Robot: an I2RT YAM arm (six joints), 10 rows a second.
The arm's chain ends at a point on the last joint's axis. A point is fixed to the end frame.
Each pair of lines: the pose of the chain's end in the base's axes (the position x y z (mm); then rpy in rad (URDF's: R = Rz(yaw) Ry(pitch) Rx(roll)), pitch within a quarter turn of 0, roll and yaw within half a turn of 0), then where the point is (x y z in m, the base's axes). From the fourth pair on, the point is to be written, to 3 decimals.
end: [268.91, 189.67, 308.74, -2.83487, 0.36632, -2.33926]
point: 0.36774 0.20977 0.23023
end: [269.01, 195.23, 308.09, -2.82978, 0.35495, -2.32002]
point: 0.36713 0.21613 0.22892
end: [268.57, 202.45, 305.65, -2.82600, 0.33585, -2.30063]
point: 0.36549 0.22380 0.22513
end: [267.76, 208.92, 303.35, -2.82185, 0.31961, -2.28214]
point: 0.364 0.231 0.222
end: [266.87, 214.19, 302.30, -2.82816, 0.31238, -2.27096]
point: 0.362 0.237 0.220
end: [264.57, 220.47, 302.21, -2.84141, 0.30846, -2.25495]
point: 0.358 0.246 0.219
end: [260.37, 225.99, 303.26, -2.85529, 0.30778, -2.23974]
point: 0.352 0.254 0.219
